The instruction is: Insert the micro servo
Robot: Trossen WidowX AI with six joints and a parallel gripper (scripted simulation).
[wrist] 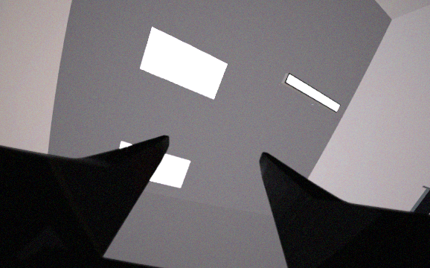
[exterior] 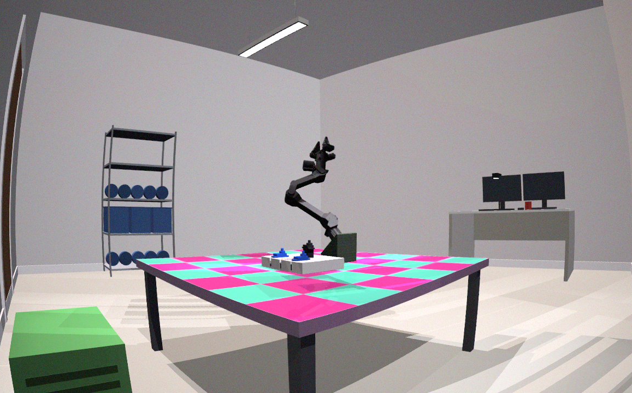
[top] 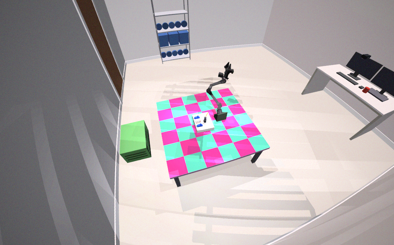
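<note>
Now: gripper tip 670 mm above the white deck, 420 mm short of it and 310 mm to the right of it.
</note>
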